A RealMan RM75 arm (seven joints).
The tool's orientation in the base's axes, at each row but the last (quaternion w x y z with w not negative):
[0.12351 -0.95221 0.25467 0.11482]
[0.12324 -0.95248 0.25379 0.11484]
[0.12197 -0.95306 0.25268 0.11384]
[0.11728 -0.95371 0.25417 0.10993]
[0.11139 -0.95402 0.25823 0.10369]
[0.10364 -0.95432 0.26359 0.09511]
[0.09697 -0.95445 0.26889 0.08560]
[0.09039 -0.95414 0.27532 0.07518]
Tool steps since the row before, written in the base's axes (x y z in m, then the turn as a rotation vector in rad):
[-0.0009 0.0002 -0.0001 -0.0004 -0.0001 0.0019]
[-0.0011 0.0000 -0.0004 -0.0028 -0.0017 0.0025]
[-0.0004 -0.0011 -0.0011 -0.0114 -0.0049 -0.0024]
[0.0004 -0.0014 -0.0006 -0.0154 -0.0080 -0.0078]
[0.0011 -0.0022 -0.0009 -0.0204 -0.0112 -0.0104]
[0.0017 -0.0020 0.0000 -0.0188 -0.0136 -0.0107]
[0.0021 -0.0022 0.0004 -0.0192 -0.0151 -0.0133]
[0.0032 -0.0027 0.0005 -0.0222 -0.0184 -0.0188]
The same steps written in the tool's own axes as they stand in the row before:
[-0.0008 0.0003 0.0003 -0.0008 0.0000 -0.0018]
[-0.0008 0.0006 0.0005 -0.0023 0.0024 -0.0024]
[0.0005 0.0013 0.0008 -0.0068 0.0104 0.0026]
[0.0011 0.0011 0.0001 -0.0073 0.0159 0.0075]
[0.0022 0.0014 0.0001 -0.0093 0.0216 0.0098]
[0.0024 0.0008 -0.0007 -0.0067 0.0228 0.0093]
[0.0028 0.0007 -0.0011 -0.0058 0.0247 0.0115]
[0.0040 0.0005 -0.0014 -0.0055 0.0297 0.0164]

